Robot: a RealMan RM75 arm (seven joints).
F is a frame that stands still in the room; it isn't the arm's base.
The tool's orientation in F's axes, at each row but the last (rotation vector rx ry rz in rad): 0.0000, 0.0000, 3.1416; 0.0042, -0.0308, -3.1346; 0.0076, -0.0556, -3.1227; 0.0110, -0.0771, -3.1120; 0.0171, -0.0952, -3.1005; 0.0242, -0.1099, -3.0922; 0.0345, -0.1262, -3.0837; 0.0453, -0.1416, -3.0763; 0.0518, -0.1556, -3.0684; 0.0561, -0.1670, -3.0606; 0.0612, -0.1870, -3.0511; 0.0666, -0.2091, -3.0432; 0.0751, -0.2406, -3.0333
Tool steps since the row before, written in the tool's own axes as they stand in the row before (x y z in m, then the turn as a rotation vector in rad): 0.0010, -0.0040, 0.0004, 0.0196, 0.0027, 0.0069; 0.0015, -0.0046, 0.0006, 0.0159, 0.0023, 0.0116; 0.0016, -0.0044, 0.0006, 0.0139, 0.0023, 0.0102; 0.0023, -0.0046, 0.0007, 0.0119, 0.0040, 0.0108; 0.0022, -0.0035, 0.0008, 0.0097, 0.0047, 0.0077; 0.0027, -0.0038, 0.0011, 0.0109, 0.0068, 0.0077; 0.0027, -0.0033, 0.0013, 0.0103, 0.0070, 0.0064; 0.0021, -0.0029, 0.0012, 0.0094, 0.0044, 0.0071; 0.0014, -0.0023, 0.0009, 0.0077, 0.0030, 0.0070; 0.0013, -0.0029, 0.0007, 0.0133, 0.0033, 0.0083; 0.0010, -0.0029, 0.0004, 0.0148, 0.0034, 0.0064; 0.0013, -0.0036, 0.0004, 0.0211, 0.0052, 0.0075; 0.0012, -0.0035, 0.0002, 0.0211, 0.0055, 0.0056
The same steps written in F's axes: -0.0010, 0.0040, 0.0004, -0.0196, -0.0027, 0.0069; -0.0015, 0.0046, 0.0005, -0.0159, -0.0022, 0.0116; -0.0017, 0.0044, 0.0004, -0.0139, -0.0022, 0.0102; -0.0024, 0.0046, 0.0005, -0.0119, -0.0038, 0.0109; -0.0023, 0.0035, 0.0006, -0.0096, -0.0046, 0.0079; -0.0029, 0.0037, 0.0008, -0.0107, -0.0068, 0.0080; -0.0029, 0.0032, 0.0010, -0.0101, -0.0070, 0.0067; -0.0023, 0.0029, 0.0009, -0.0093, -0.0043, 0.0072; -0.0016, 0.0023, 0.0006, -0.0077, -0.0028, 0.0070; -0.0015, 0.0028, 0.0003, -0.0133, -0.0034, 0.0082; -0.0012, 0.0028, 0.0000, -0.0147, -0.0039, 0.0063; -0.0016, 0.0035, -0.0002, -0.0209, -0.0061, 0.0074; -0.0015, 0.0033, -0.0004, -0.0208, -0.0067, 0.0055
